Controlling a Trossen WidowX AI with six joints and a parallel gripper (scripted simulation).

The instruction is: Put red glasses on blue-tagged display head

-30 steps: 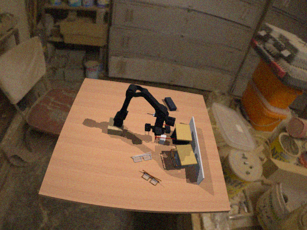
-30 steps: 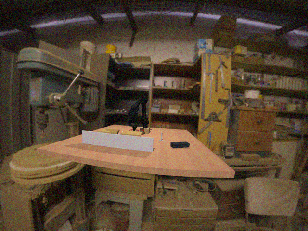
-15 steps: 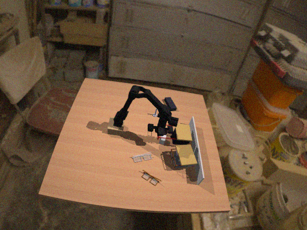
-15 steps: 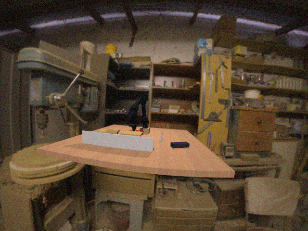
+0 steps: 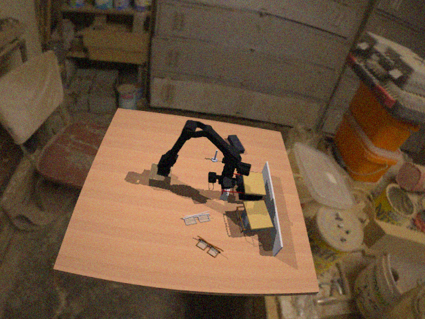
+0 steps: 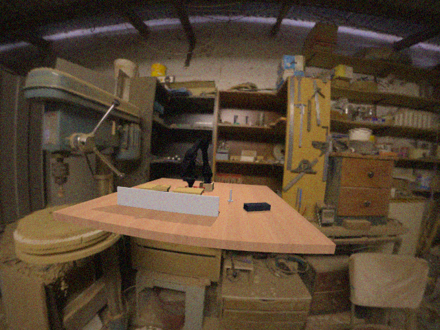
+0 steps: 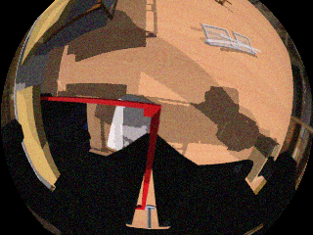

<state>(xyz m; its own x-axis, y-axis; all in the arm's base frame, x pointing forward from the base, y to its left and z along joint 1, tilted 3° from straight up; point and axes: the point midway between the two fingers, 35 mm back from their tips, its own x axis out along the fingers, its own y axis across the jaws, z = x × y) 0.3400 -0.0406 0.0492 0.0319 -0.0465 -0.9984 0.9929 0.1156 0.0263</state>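
Right now my gripper tip is 40 mm above the white block, 20 mm short of it and 10 mm to the right of it. The rest, counted from my gripper tip: dark case 470 mm to the left, 70 mm ahead, 50 mm below; blue-grey stand 290 mm to the left, 60 mm behind, 40 mm below; upright board 290 mm ahead, 40 mm to the right, 10 mm below.
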